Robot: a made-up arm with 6 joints.
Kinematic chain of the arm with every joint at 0, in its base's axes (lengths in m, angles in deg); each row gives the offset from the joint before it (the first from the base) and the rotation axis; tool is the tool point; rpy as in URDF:
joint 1: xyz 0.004 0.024 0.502 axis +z
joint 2: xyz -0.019 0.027 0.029 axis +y
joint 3: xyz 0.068 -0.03 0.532 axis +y
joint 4: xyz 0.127 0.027 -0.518 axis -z
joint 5: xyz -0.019 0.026 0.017 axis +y
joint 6: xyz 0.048 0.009 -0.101 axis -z
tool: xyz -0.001 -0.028 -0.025 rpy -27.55 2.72 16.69
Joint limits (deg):
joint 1: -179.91..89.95
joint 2: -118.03..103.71
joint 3: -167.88..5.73
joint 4: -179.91..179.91
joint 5: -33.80..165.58
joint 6: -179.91..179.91
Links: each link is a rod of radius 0.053 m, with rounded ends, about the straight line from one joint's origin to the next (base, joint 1, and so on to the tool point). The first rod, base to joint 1, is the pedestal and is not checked.
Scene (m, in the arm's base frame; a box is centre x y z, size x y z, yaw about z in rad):
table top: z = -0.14
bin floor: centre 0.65 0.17 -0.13 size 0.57 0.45 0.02 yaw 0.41
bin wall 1: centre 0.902 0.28 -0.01 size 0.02 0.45 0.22 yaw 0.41
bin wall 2: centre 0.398 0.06 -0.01 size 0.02 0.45 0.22 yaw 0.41
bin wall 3: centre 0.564 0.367 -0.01 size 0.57 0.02 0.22 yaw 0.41
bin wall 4: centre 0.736 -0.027 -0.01 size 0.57 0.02 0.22 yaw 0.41
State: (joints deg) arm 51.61 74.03 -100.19 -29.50 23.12 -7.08
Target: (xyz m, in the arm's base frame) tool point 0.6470 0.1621 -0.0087
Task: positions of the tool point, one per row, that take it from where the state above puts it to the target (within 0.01 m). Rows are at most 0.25 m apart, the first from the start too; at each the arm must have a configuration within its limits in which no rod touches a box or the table.
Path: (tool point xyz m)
1: 0.7107 0.6329 0.1651
2: 0.8476 0.4916 0.2479
3: 0.9386 0.3177 0.3312
4: 0.9773 0.1245 0.4116
5: 0.9381 0.1444 0.2850
6: 0.8673 0.1569 0.1661
7: 0.7678 0.1623 0.0650
8: 0.6470 0.1621 -0.0087

